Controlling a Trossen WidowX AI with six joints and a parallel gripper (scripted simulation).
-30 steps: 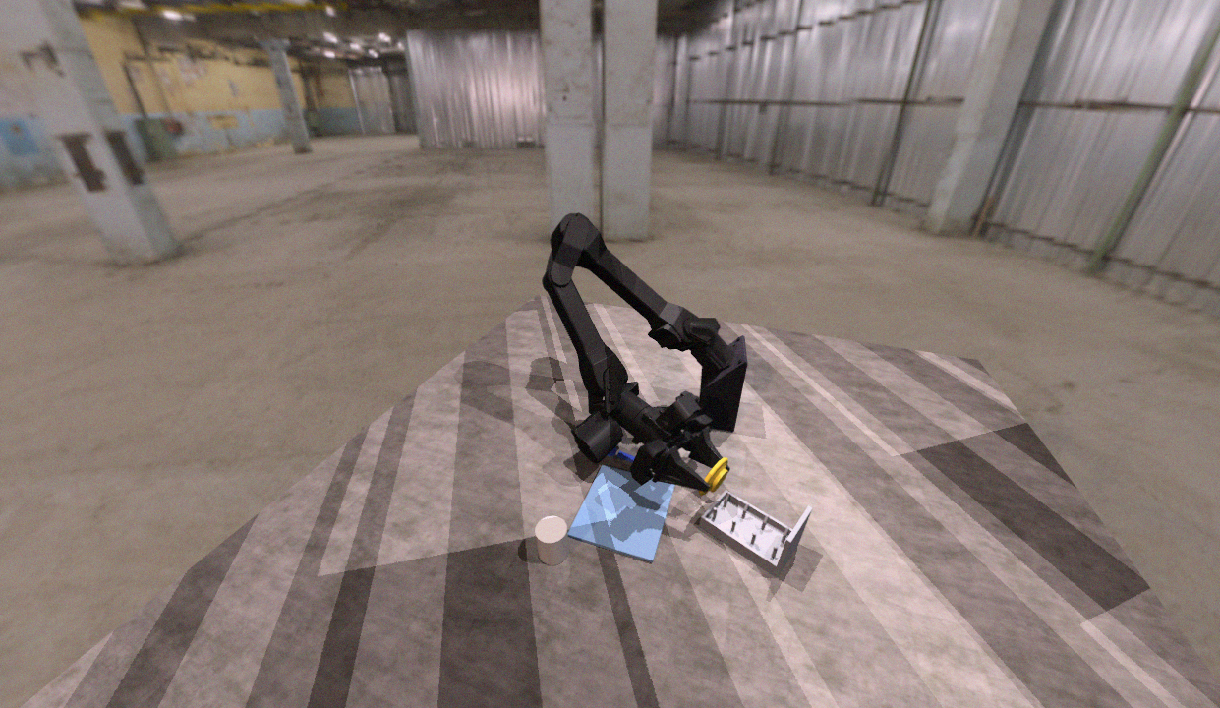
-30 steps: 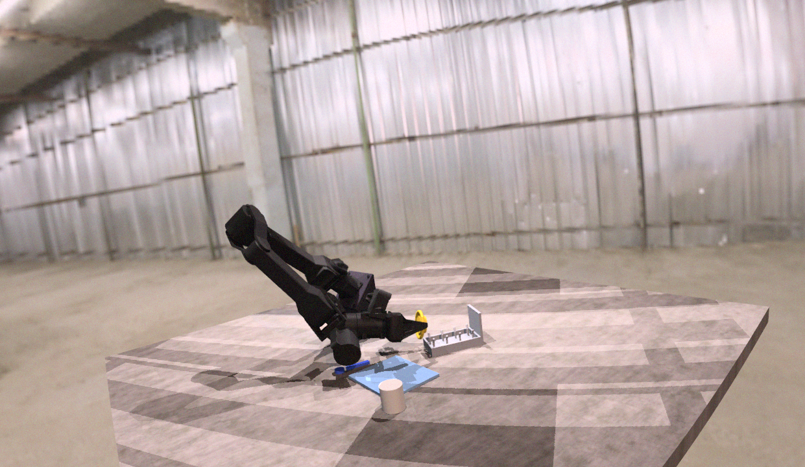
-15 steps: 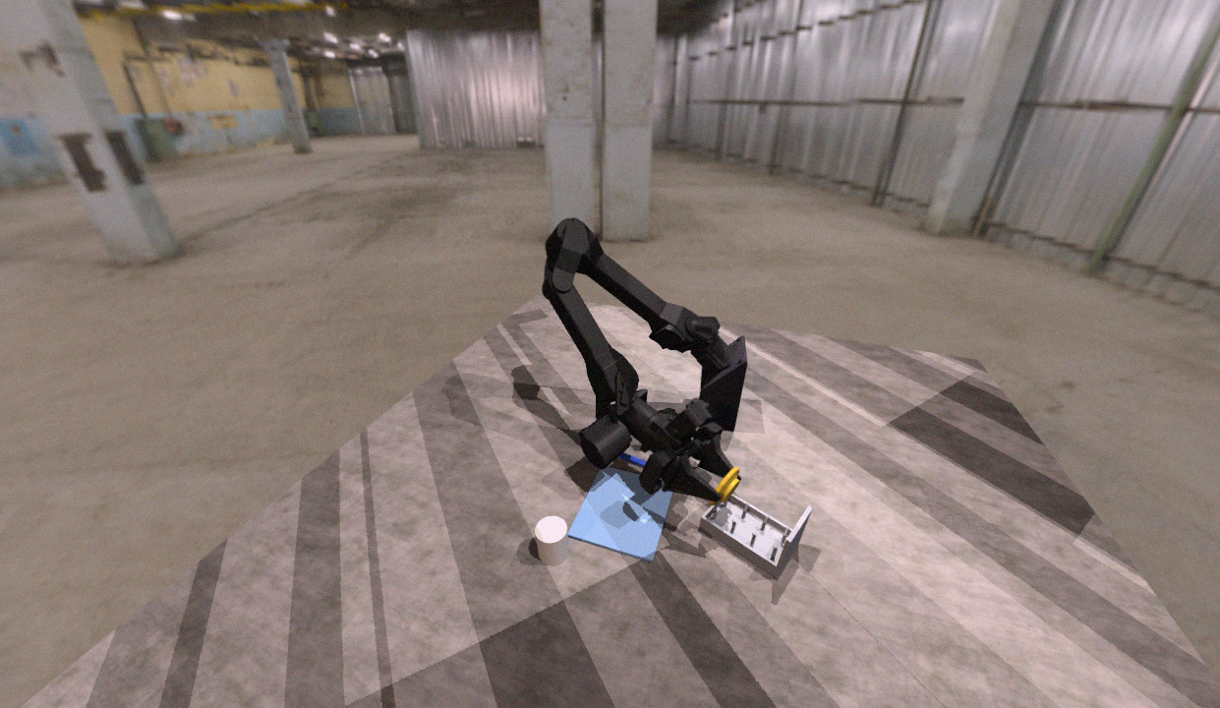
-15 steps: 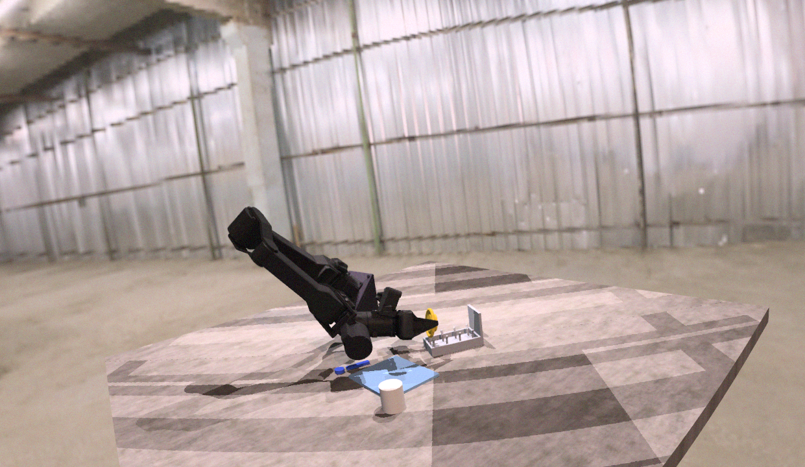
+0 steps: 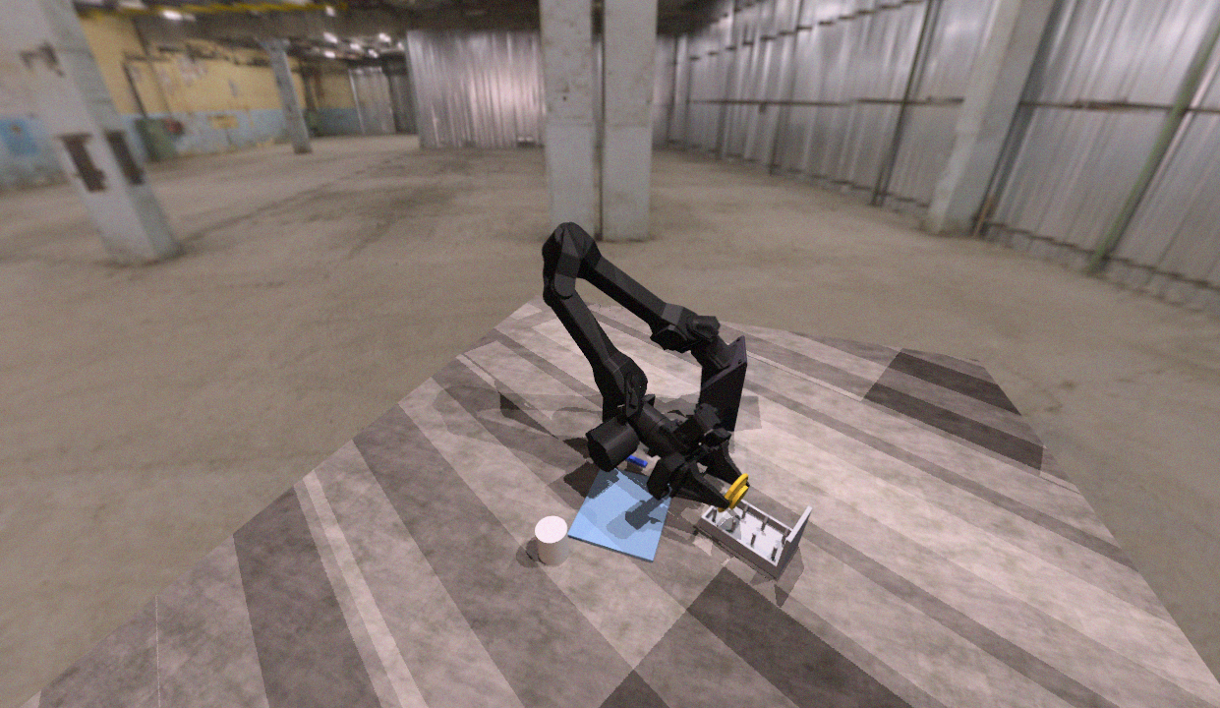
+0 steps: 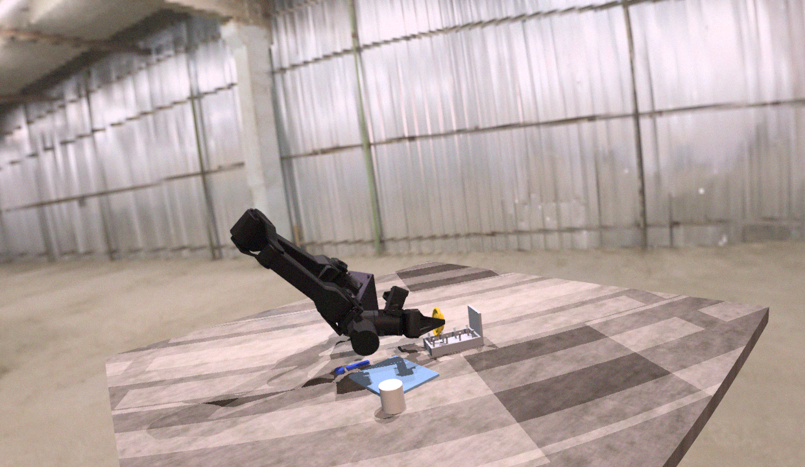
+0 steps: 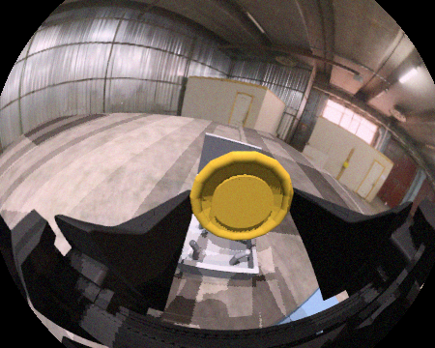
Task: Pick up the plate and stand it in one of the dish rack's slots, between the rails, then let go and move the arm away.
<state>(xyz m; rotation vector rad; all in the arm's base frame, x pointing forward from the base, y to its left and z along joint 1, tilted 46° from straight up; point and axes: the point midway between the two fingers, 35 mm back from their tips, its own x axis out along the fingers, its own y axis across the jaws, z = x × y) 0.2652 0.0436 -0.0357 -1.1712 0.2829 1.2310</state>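
The grey dish rack is 3 cm to the left of my gripper tip and 5 cm below it. Round my gripper tip: beige cup: 14 cm ahead, 23 cm to the right, 4 cm below; then yellow plate: 1 cm to the right; then small blue utensil: 7 cm behind, 21 cm to the right, 7 cm below.
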